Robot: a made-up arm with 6 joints. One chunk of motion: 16 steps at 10 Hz.
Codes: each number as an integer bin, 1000 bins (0 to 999) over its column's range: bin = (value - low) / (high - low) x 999, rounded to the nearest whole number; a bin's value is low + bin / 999 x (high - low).
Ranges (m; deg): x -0.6..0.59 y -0.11..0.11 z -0.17..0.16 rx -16..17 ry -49..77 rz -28..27
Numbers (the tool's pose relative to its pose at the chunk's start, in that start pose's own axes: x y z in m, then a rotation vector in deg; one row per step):
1: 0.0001 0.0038 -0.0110 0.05 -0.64 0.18
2: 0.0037 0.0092 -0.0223 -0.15 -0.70 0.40
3: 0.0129 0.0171 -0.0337 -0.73 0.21 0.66
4: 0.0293 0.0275 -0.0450 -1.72 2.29 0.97
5: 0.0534 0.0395 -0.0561 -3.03 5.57 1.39
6: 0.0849 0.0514 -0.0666 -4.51 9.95 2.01
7: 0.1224 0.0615 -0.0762 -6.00 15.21 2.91
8: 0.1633 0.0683 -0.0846 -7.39 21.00 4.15
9: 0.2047 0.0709 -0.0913 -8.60 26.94 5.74
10: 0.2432 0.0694 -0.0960 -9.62 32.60 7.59
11: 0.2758 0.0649 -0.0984 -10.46 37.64 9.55
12: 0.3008 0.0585 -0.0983 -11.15 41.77 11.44
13: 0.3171 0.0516 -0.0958 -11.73 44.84 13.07
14: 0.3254 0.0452 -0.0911 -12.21 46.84 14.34
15: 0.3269 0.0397 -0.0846 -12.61 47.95 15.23
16: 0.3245 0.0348 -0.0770 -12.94 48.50 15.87
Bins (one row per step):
1: 504 517 481 486 383 512
2: 507 541 447 480 383 516
3: 515 577 413 462 390 521
4: 528 624 378 432 407 526
5: 549 679 345 393 433 534
6: 575 733 313 348 467 545
7: 606 779 284 303 509 561
8: 641 810 259 261 555 584
9: 676 821 238 224 602 613
10: 708 815 224 193 647 646
11: 735 794 217 168 687 682
12: 756 765 217 147 720 716
13: 770 734 225 129 744 746
14: 777 705 239 115 760 769
15: 778 680 259 103 769 785
16: 776 658 282 93 773 797

